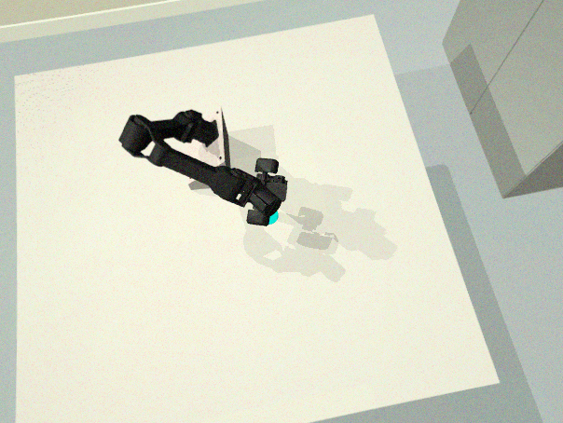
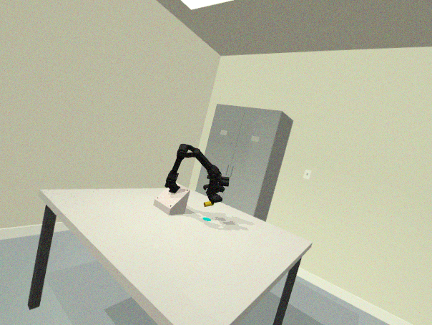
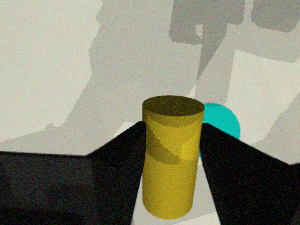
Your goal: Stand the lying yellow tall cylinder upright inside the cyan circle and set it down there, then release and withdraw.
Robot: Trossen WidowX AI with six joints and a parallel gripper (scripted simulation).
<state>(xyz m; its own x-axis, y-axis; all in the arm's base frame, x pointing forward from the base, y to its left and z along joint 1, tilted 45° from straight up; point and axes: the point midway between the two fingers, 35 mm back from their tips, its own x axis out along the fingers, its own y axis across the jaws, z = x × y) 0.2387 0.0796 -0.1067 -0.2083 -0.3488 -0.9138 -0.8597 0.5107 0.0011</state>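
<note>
Now: gripper tip 10 mm short of the cyan circle, 20 mm to the left of it and 110 mm above it. Also, from my gripper tip: yellow tall cylinder: 10 mm behind, 20 mm to the right, 10 mm below.
</note>
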